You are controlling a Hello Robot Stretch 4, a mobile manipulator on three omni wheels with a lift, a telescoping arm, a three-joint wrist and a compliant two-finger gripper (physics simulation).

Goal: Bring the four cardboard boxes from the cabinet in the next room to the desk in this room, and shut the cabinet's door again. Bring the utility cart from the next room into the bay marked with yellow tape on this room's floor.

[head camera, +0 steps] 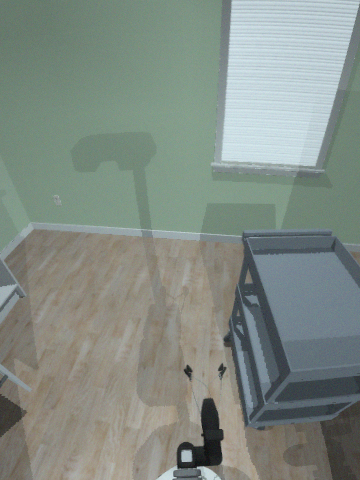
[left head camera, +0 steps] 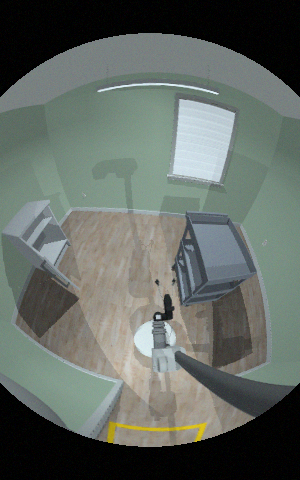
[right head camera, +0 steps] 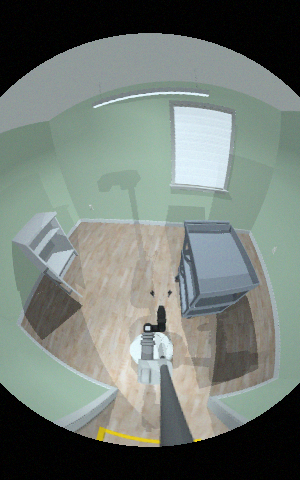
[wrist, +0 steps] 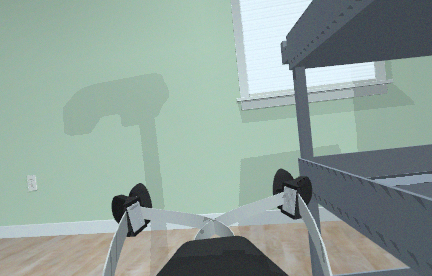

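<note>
The grey utility cart (head camera: 310, 300) (left head camera: 220, 245) (right head camera: 215, 255) (wrist: 350, 200) stands upright close by on the right; its top tray holds no boxes. My gripper (head camera: 205, 371) (left head camera: 165, 282) (right head camera: 161, 293) (wrist: 212, 192) is open and empty, a little left of the cart and apart from it in the head views. The pale cabinet (head camera: 6, 290) (left head camera: 25, 222) (right head camera: 35, 232) stands at the left, with a shelf showing inside. I cannot make out cardboard boxes in it. The yellow tape (left head camera: 160, 428) (right head camera: 130, 438) shows partly on the floor behind my base. The desk does not show.
A green wall (head camera: 125, 75) with a blind-covered window (head camera: 285, 85) (left head camera: 202, 140) (right head camera: 202, 147) is ahead, behind the cart. Wall ends (left head camera: 107, 405) (right head camera: 227, 410) flank the doorway behind me. Wooden floor lies between the cabinet and the cart.
</note>
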